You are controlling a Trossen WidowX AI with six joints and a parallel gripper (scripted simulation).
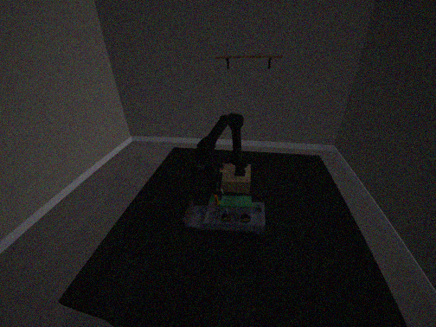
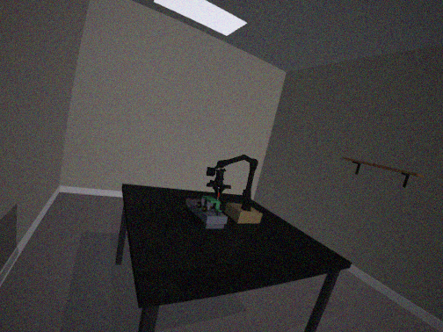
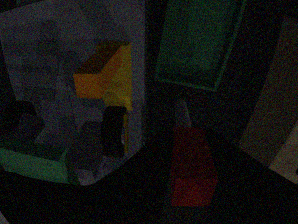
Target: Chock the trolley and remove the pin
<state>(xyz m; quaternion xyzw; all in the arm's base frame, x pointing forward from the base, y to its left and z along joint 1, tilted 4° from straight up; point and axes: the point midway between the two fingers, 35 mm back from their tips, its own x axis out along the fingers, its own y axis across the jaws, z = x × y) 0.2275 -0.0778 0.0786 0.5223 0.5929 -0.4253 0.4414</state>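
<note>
Right now my gripper tip is 5 cm short of the yellow chock, 5 cm above it and 1 cm to the right of it. The rest, counted from my gripper tip: trolley 11 cm to the left, 10 cm ahead, 3 cm below; red-headed stop pin right at my gripper tip.
</note>
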